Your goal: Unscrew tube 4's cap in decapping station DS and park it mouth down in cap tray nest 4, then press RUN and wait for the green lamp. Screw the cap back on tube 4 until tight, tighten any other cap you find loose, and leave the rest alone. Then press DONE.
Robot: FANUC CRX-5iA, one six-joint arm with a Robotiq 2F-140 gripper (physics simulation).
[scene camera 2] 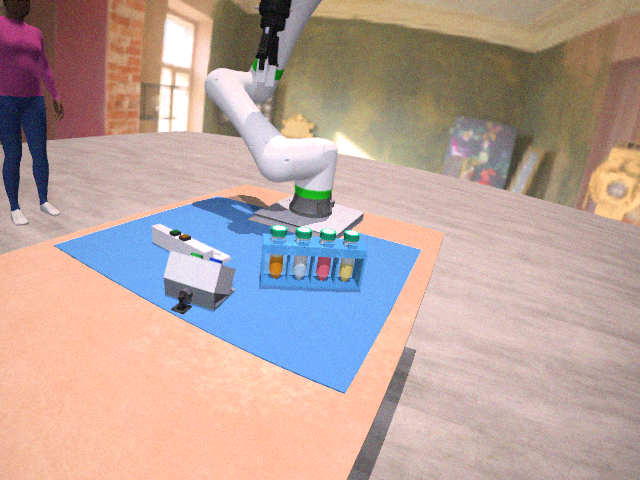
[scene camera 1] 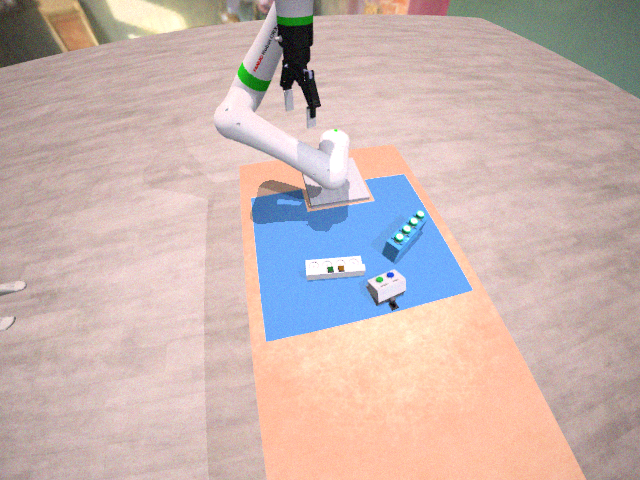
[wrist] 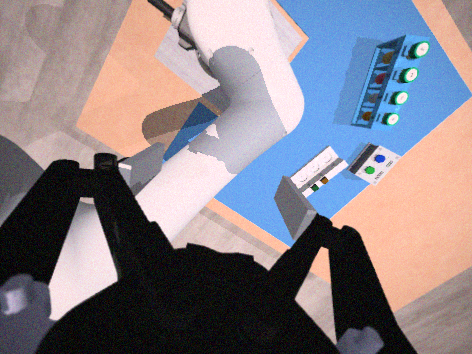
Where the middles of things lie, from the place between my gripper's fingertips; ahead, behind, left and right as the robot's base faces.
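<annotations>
There's a button box (scene camera 2: 208, 284) here, and my gripper is well short of it, a good way to the right of it and well above it.
</annotations>
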